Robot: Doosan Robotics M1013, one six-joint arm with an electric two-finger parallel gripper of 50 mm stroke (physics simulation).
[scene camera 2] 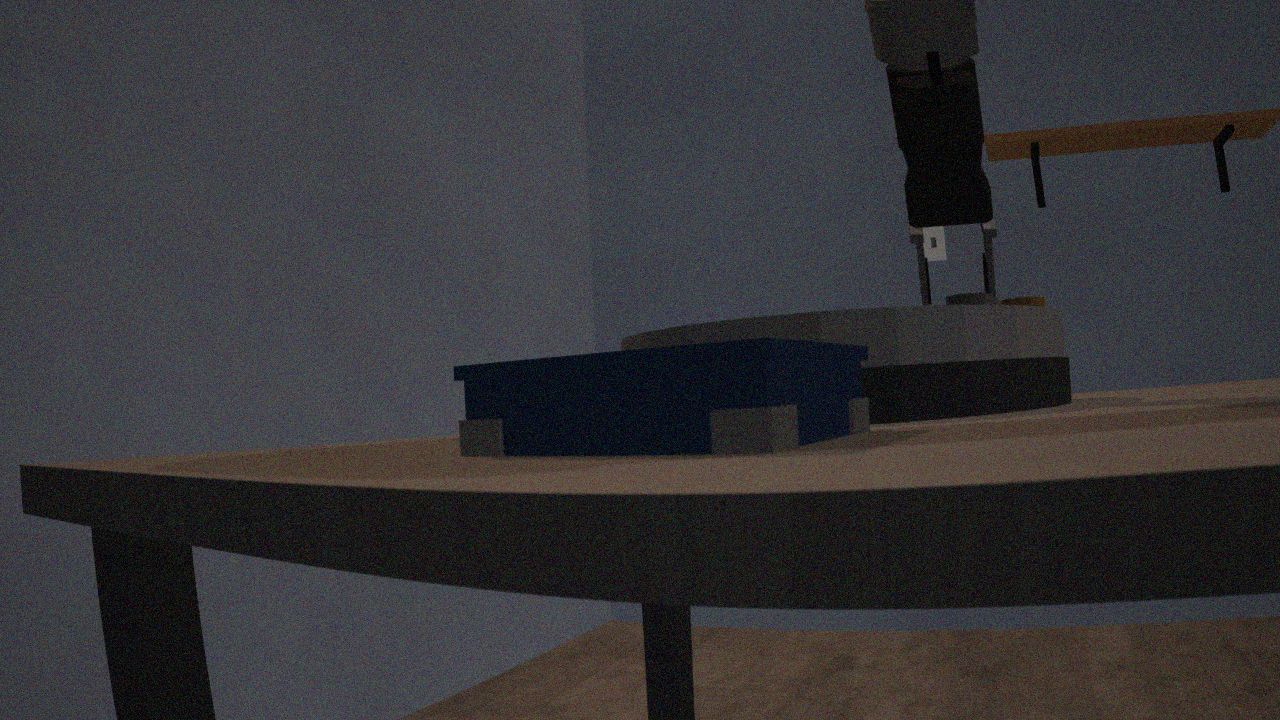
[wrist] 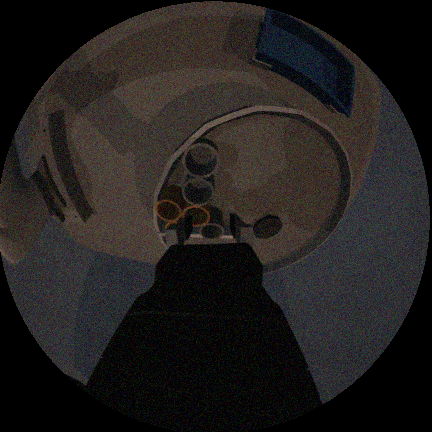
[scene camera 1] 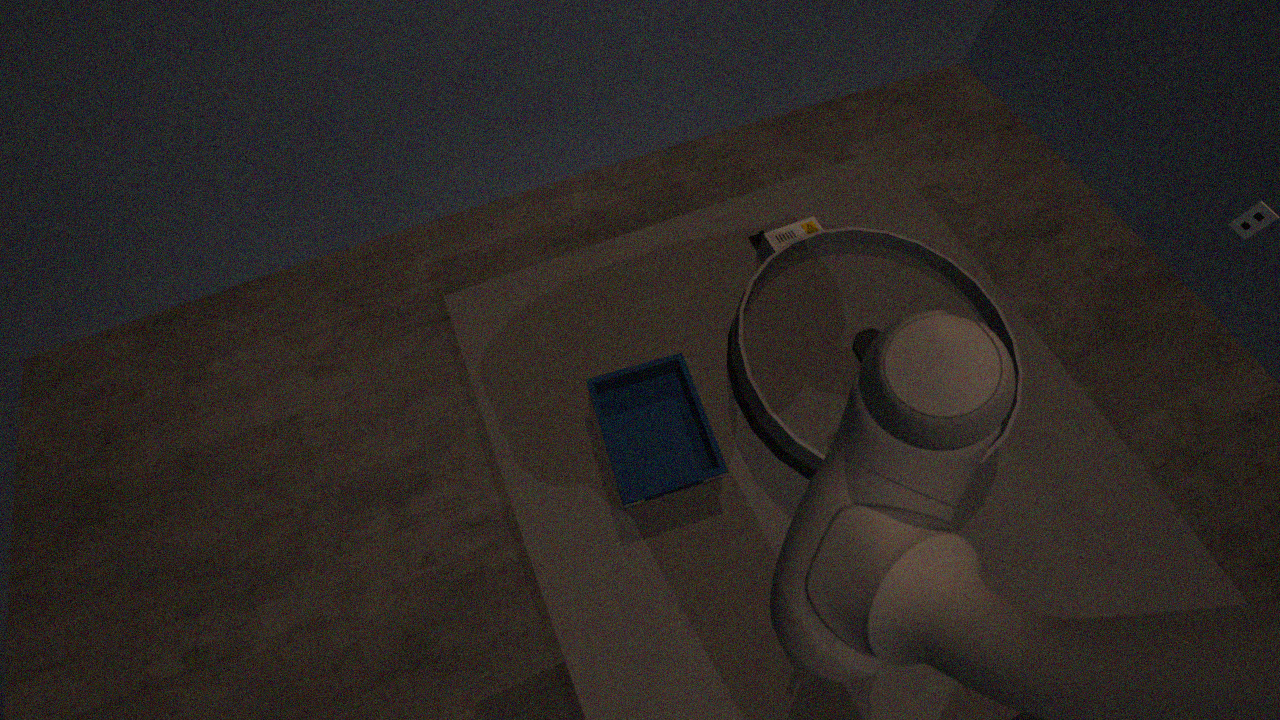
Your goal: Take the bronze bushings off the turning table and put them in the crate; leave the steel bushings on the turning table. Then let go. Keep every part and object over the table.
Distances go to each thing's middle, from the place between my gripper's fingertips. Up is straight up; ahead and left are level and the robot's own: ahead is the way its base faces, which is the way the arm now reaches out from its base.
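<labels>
I consider the blue crate (scene camera 2: 755, 396), which is 18 cm ahead of my hand, 28 cm to the left of my hand and 7 cm below my hand.
</labels>
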